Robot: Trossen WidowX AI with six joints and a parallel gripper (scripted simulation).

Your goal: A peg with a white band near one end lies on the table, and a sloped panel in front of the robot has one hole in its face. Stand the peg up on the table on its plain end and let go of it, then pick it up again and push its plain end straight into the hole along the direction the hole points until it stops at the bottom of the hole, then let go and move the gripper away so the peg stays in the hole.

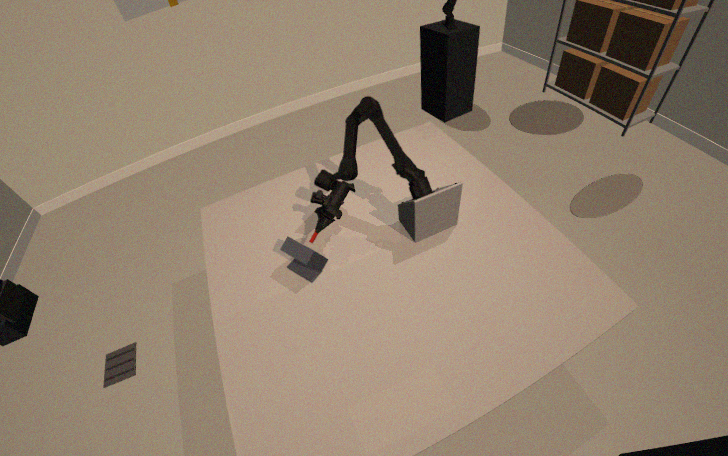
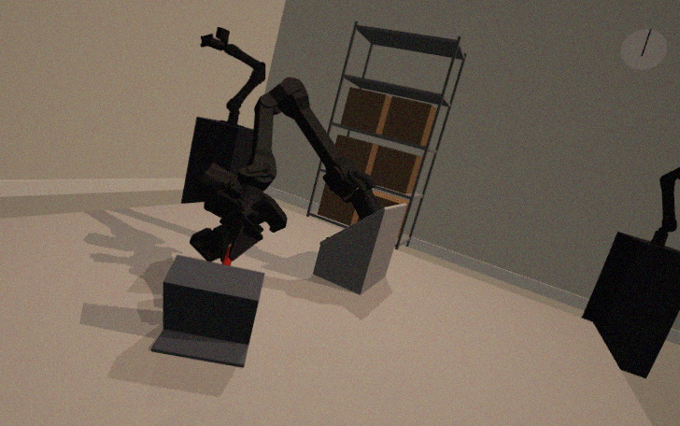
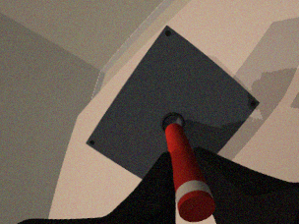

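Now: the dark sloped panel 7 cm ahead of my gripper tip, 4 cm to the left of it and 4 cm below it. The rest, counted from my gripper tip: red peg: 1 cm behind, 1 cm to the right, 1 cm above.
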